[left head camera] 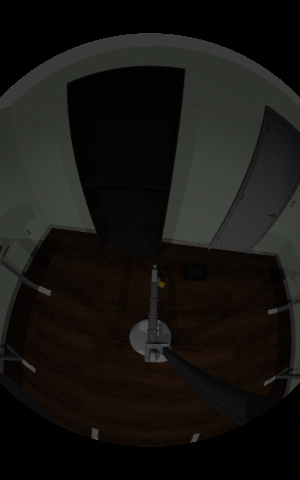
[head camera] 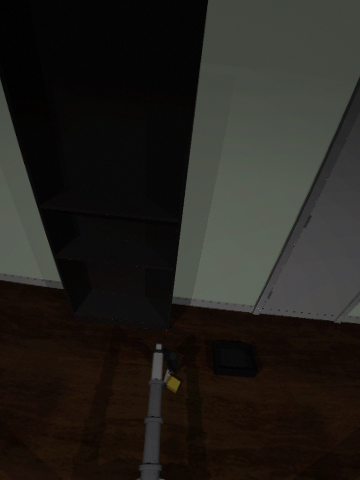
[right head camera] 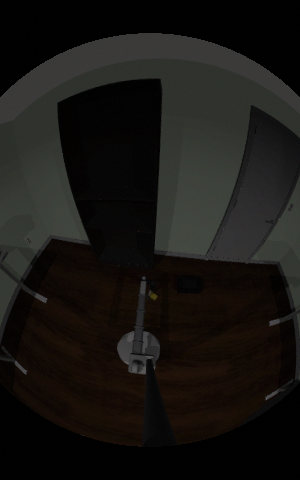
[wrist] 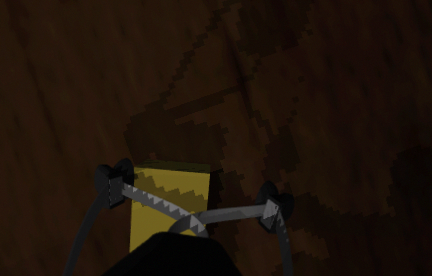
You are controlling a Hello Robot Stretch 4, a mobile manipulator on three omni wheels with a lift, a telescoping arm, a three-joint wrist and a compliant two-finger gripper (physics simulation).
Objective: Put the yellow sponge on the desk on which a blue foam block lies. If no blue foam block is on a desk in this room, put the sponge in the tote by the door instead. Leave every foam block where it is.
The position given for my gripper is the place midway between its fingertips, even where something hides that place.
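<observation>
On the wrist view I can see my gripper (wrist: 196,186) and a yellow sponge (wrist: 186,185), but the dark tote is out of frame in the wrist view. That tote (head camera: 230,359) is there for me in the other one.
</observation>
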